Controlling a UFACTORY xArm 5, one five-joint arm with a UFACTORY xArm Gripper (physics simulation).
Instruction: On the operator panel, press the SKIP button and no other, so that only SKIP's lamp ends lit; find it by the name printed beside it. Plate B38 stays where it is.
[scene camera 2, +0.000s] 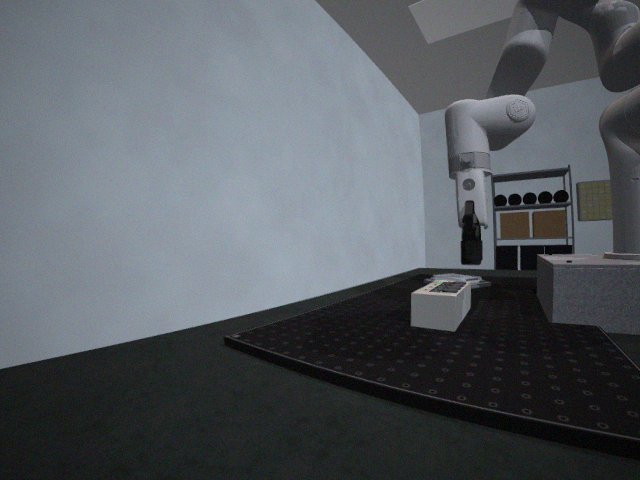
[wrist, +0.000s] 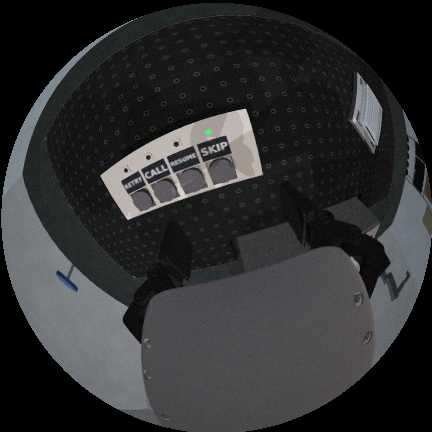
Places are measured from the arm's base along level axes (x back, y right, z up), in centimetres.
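Pixels of known places: gripper, fingertip midpoint: (scene camera 2: 472, 262) (wrist: 231, 215).
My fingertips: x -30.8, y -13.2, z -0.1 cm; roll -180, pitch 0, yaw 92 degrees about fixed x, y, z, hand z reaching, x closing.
Note:
Behind a point stands the place of what it marks.
The operator panel (scene camera 2: 435, 311) {x -34.9, y -25.6, z -6.6 cm} (wrist: 254, 150) {x -34.1, y -9.3, z -4.1 cm} is a pale box standing on the dark perforated board. In the wrist view its round grey buttons lie in a row, named RETRY, CALL, RESUME and SKIP. The SKIP button (wrist: 221, 170) {x -33.2, y -12.9, z -3.8 cm} is at the right end of the row, and SKIP's lamp (wrist: 208, 132) {x -37.0, y -12.7, z -4.0 cm} is lit green. The lamps of RETRY (wrist: 126, 170) {x -37.2, y -21.7, z -4.0 cm}, CALL (wrist: 148, 157) {x -37.1, y -18.7, z -4.0 cm} and RESUME (wrist: 176, 144) {x -37.0, y -15.7, z -4.0 cm} are dark. My gripper (scene camera 2: 471, 260) {x -30.8, y -13.2, z -0.1 cm} (wrist: 231, 215) {x -30.8, y -13.2, z -0.1 cm} is open and empty, well above the panel and touching nothing. I cannot make out a plate marked B38.
A light grey plate-like object (wrist: 367, 114) {x -37.9, y 17.5, z -6.9 cm} lies on the dark perforated board (scene camera 2: 361, 356) {x -40.2, y -39.9, z -9.3 cm} (wrist: 295, 65) {x -44.9, y 2.6, z -9.3 cm}, beyond the panel in the scene view. The grey robot base block (scene camera 2: 594, 297) {x -11.9, y -14.6, z -5.2 cm} (wrist: 270, 247) {x -17.7, y -9.3, z -5.6 cm} stands to the right in the scene view. A shelf rack (scene camera 2: 532, 206) stands at the back.

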